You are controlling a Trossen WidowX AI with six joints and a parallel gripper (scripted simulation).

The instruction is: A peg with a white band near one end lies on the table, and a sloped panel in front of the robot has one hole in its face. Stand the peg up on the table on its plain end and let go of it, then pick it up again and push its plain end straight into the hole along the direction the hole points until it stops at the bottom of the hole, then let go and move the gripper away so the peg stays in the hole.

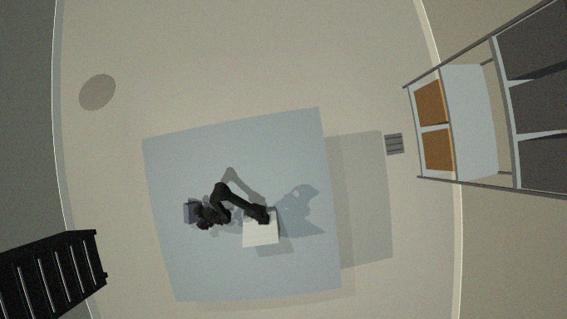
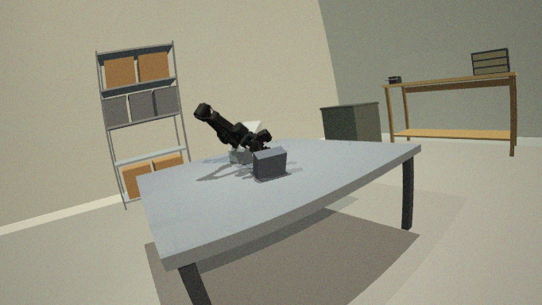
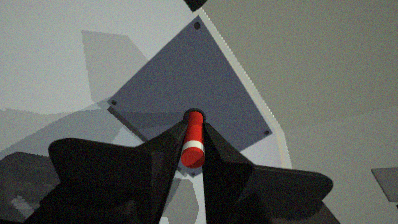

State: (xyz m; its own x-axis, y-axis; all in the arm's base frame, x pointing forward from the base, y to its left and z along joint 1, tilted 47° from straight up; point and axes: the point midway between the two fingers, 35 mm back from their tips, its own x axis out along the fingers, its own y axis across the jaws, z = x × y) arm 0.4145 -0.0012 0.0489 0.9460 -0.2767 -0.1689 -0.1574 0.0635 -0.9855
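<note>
Now: gripper tip 10 mm below the red peg and 10 mm past it. From my gripper tip the other things lie so: sloped grey panel 40 mm ahead, 20 mm below.
</note>
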